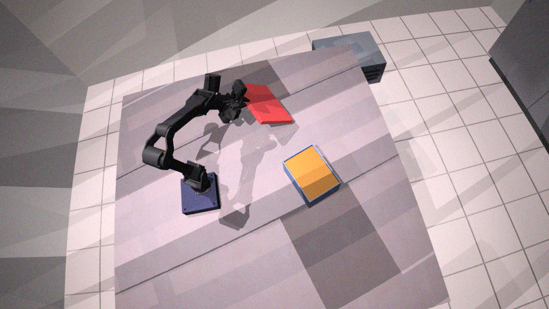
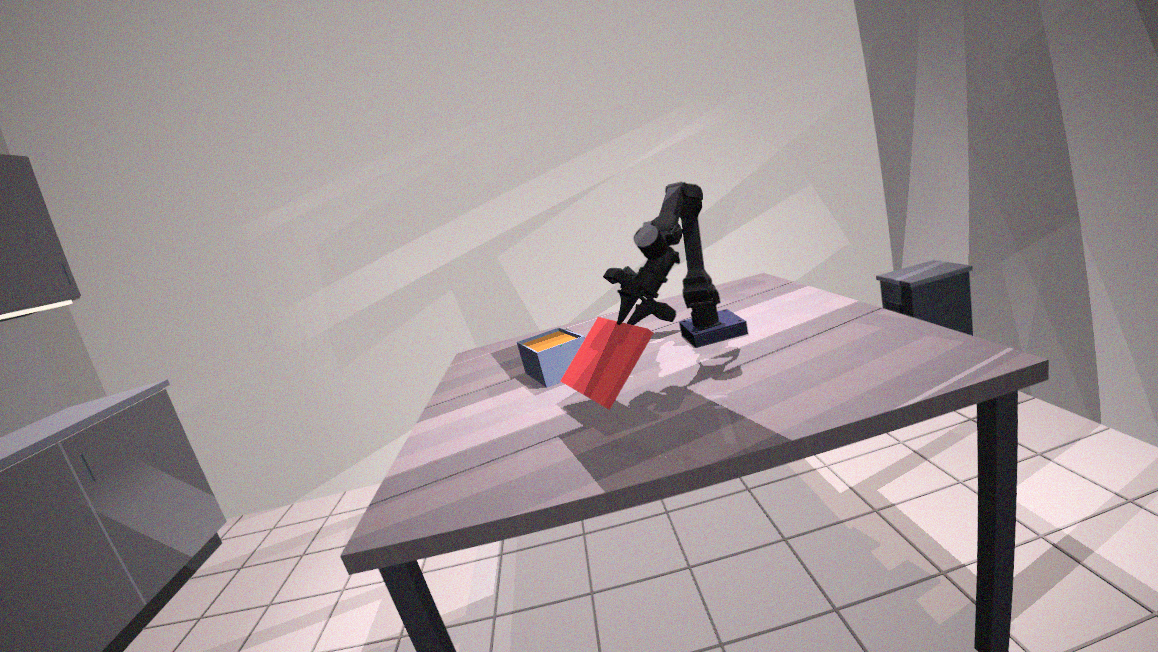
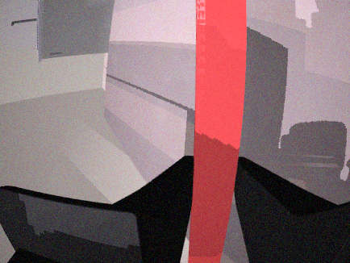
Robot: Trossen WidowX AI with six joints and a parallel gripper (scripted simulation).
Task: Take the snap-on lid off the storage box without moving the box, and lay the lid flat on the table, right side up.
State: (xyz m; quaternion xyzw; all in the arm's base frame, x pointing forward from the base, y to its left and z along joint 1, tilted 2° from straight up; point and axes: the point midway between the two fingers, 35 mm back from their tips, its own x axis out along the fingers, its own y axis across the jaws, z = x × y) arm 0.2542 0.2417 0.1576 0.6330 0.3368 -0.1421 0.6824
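Right now my gripper tip is 60 mm short of the red lid, 50 mm above it and 20 mm to the right of it. Round my gripper tip: storage box 340 mm to the right, 160 mm ahead, 120 mm below.
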